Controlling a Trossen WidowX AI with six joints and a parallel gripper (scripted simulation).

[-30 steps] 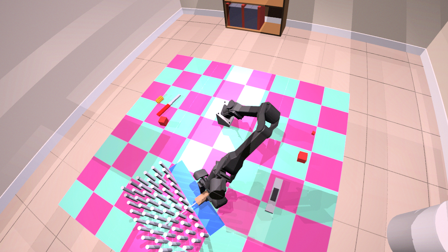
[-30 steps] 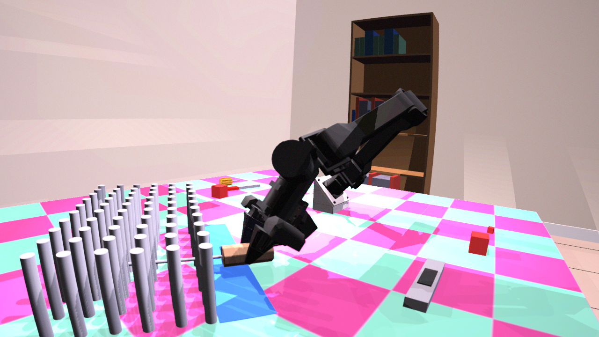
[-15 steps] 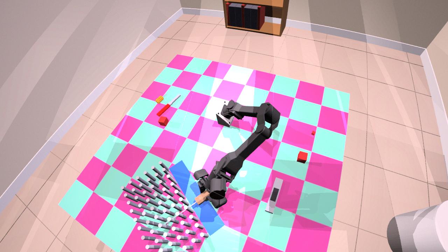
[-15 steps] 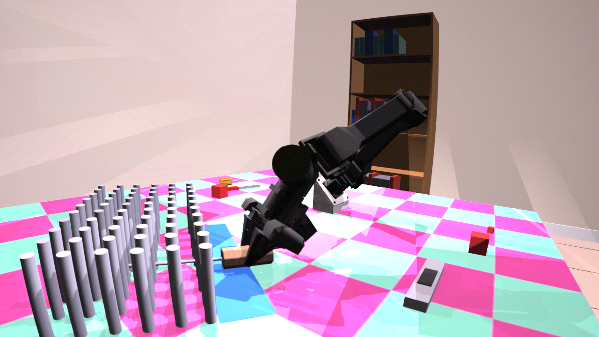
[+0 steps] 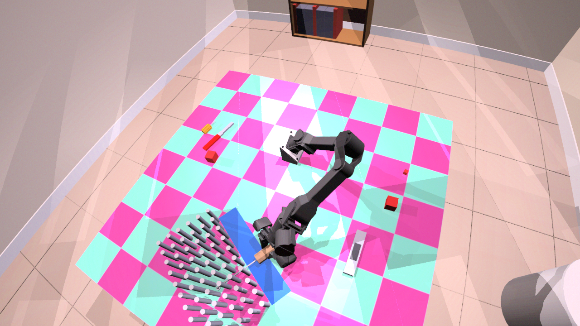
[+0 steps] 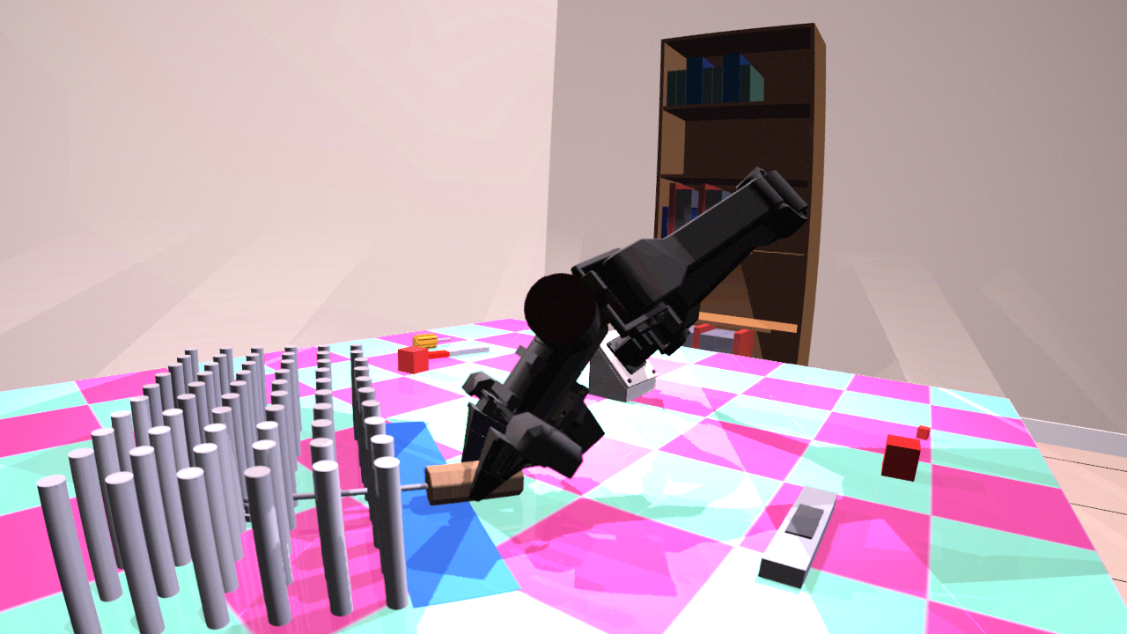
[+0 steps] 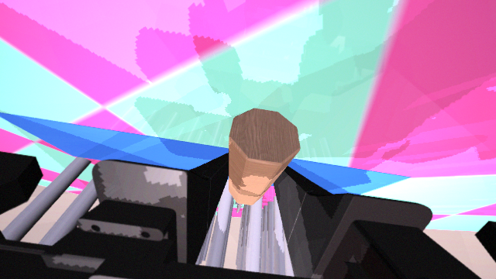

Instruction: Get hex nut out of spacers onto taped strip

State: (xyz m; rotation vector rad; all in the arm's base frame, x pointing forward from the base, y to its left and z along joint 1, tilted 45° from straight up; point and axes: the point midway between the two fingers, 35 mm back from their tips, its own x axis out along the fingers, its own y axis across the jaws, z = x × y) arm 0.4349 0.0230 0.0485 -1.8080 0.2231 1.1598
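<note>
The blue taped strip lies 10 mm ahead of my gripper tip, 60 mm to the right of it and 10 mm below it. The rest, counted from my gripper tip: tiny red block: 470 mm behind, 440 mm to the left; then wooden-handled tool: 80 mm ahead, 60 mm to the right; then grey-white block: 100 mm behind, 300 mm to the left.
</note>
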